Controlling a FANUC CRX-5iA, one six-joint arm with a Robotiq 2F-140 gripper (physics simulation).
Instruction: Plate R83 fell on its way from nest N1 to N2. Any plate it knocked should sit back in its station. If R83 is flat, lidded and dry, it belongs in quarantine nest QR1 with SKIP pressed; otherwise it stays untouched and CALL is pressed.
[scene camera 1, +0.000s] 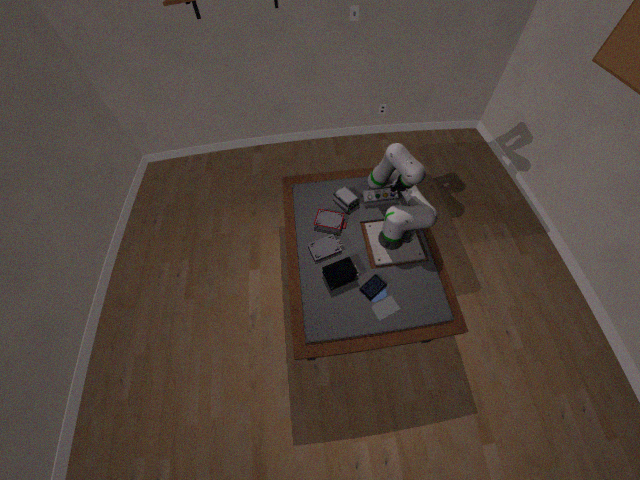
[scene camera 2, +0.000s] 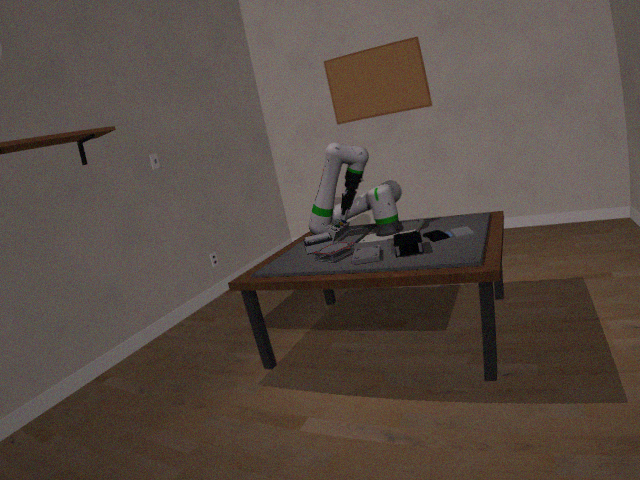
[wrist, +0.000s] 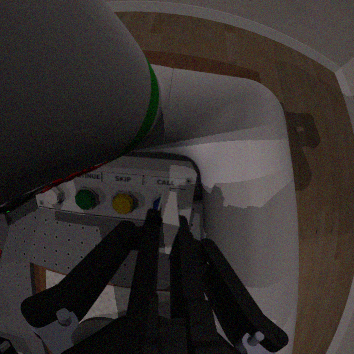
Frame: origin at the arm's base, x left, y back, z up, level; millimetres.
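Seen in the pictures: gripper, fingertip midpoint: (scene camera 1: 393, 192) (scene camera 2: 342, 219) (wrist: 165, 202); arm's base at its link origin: (scene camera 1: 390, 239) (scene camera 2: 389, 231).
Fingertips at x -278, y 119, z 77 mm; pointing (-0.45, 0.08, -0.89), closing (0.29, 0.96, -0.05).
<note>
Offsets run from my fingertips to a thing's top centre. "spot": to the spot under its first point.
My gripper (scene camera 1: 397, 186) (scene camera 2: 344, 208) (wrist: 165, 202) is shut and empty. Its tips are at the CALL end of the button panel {dz +7, dx -27, dy -74 mm} (scene camera 1: 379, 202) (wrist: 123, 178), over the blue button {dz -2, dx +4, dy -3 mm} (wrist: 157, 203), which they largely hide; contact cannot be told. The yellow SKIP button {dz -2, dx -1, dy -52 mm} (wrist: 123, 203) is beside it. A dark plate {dz -63, dx +533, dy -331 mm} (scene camera 1: 373, 287) (scene camera 2: 437, 235) lies askew on the table mat, with a light-blue patch {spot: dz -77, dx +593, dy -310 mm} (scene camera 1: 380, 296) at its edge and a pale flat square {spot: dz -69, dx +665, dy -306 mm} (scene camera 1: 386, 308) (scene camera 2: 462, 231) beside it. A red-edged nest {dz -31, dx +62, dy -441 mm} (scene camera 1: 329, 219) (scene camera 2: 334, 250) and a grey nest {dz -48, dx +230, dy -518 mm} (scene camera 1: 324, 248) (scene camera 2: 366, 253) stand near. Plate labels are unreadable.
A black box-like station {dz -14, dx +416, dy -481 mm} (scene camera 1: 339, 272) (scene camera 2: 407, 243) stands between the grey nest and the dark plate. A pale stacked unit {spot: dz -7, dx -47, dy -297 mm} (scene camera 1: 346, 197) (scene camera 2: 317, 239) stands left of the panel. The arm rises from a white base board (scene camera 1: 380, 254). A green button {dz -2, dx -7, dy -102 mm} (wrist: 86, 199) is left of SKIP.
</note>
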